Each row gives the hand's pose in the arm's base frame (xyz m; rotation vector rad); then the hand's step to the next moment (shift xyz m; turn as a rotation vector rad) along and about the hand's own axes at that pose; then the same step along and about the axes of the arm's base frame.
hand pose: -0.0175 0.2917 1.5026 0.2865 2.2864 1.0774
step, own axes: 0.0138 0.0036 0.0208 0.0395 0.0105 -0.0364
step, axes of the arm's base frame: 0.0011 0.0213 -0.0134 -0.0539 0.0005 0.0096
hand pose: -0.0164 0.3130 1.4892 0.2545 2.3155 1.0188
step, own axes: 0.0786 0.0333 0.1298 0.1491 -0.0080 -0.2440
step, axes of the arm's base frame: 0.0107 0.1329 -0.0797 -0.2631 -0.0958 0.0585
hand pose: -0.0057 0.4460 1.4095 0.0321 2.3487 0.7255
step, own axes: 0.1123 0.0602 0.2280 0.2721 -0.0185 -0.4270
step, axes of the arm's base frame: 0.0421 0.1865 -0.1779 -0.4684 -0.1692 0.0935
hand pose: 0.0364 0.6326 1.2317 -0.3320 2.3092 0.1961
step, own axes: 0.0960 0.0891 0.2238 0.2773 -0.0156 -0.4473
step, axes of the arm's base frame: 0.0638 0.1221 -0.2197 -0.4866 -0.1722 0.1037
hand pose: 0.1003 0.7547 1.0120 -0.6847 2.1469 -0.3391
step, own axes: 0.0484 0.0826 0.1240 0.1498 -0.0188 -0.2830
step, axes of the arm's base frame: 0.0444 0.0388 -0.1451 -0.2919 -0.1013 0.0862
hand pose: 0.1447 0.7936 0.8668 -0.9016 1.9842 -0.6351
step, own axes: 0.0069 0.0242 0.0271 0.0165 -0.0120 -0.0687
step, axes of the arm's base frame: 0.0118 0.0067 -0.0344 -0.0606 -0.0136 0.0358
